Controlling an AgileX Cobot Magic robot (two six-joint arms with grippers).
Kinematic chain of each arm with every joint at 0, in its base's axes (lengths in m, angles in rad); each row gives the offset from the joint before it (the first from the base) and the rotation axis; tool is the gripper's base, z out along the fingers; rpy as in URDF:
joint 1: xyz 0 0 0.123 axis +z
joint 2: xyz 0 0 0 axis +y
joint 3: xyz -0.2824 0 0.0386 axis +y
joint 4: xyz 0.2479 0 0.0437 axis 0.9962 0 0.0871
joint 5: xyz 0 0 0 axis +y
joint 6: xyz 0.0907 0 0.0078 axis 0.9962 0 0.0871
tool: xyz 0 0 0 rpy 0 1.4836 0
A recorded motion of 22 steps. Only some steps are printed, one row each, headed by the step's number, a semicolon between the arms.
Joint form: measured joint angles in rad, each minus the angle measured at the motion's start. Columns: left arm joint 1, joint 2, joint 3, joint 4, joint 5, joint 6; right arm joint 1, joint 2, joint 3, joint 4, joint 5, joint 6.
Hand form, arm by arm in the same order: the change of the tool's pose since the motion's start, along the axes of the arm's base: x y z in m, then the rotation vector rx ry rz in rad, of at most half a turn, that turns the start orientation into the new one. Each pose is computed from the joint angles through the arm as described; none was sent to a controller.
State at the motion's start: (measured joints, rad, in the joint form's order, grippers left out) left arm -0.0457 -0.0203 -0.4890 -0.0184 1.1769 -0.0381; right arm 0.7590 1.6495 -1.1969 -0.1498 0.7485 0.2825
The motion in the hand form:
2: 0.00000 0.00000 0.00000 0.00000 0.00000 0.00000; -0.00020 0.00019 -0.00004 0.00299 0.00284 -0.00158
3: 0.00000 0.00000 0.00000 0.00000 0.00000 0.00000; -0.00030 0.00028 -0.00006 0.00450 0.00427 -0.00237
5: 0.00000 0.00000 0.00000 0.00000 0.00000 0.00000; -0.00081 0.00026 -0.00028 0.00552 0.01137 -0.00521
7: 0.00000 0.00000 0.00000 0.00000 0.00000 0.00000; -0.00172 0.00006 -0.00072 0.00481 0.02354 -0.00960
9: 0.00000 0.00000 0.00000 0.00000 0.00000 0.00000; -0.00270 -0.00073 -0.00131 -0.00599 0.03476 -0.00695
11: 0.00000 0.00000 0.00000 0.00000 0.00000 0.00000; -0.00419 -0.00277 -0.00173 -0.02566 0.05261 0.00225
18: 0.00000 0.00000 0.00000 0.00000 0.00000 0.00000; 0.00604 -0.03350 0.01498 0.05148 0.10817 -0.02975
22: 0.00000 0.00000 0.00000 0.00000 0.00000 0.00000; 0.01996 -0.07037 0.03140 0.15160 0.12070 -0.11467
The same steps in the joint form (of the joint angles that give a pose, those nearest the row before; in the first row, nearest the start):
2: 0.0000 0.0000 0.0000 0.0000 0.0000 0.0000; 0.0000 0.0000 0.0000 0.0044 0.0000 0.0000
3: 0.0000 0.0000 0.0000 0.0000 0.0000 0.0000; 0.0000 0.0000 0.0000 0.0066 0.0000 0.0000
5: 0.0000 0.0000 0.0000 0.0000 0.0000 0.0000; 0.0000 0.0000 0.0000 0.0129 0.0045 0.0000
7: 0.0000 0.0000 0.0000 0.0000 0.0000 0.0000; 0.0000 0.0000 0.0000 0.0218 0.0139 0.0000
9: 0.0000 0.0000 0.0000 0.0000 0.0000 0.0000; 0.0000 0.0000 0.0000 0.0255 0.0290 -0.0065
11: 0.0000 0.0000 0.0000 0.0000 0.0000 0.0000; -0.0022 -0.0018 0.0000 0.0331 0.0558 -0.0256
18: 0.0000 0.0000 0.0000 0.0000 0.0000 0.0000; -0.1263 -0.0581 0.0000 0.2001 0.1019 -0.1844
22: 0.0000 0.0000 0.0000 0.0000 0.0000 0.0000; -0.2760 -0.1081 0.0000 0.3371 0.1224 -0.2900

